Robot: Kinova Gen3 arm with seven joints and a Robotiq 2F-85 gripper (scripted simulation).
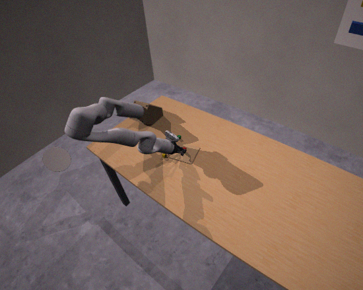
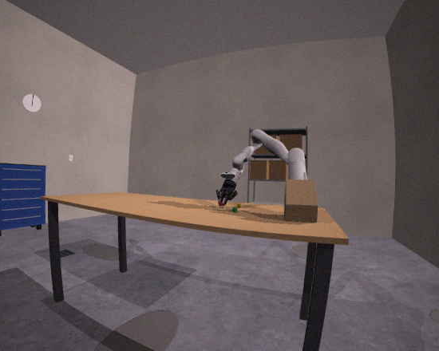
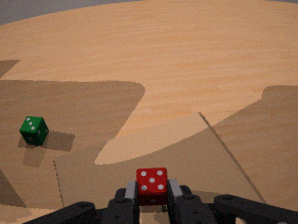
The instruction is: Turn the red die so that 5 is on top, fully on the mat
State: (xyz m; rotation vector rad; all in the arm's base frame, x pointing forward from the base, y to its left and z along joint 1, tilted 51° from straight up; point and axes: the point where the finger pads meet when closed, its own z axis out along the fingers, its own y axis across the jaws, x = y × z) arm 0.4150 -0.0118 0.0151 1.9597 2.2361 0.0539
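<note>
Now: the tan mat 10 mm ahead of my hand, 10 mm to the left of it and 30 mm below it. The rest, counted from my hand: yellow die (70 mm behind, 80 mm to the right, 20 mm below); red die (20 mm to the left, 10 mm below); green die (110 mm behind, 90 mm to the left, 20 mm below).
</note>
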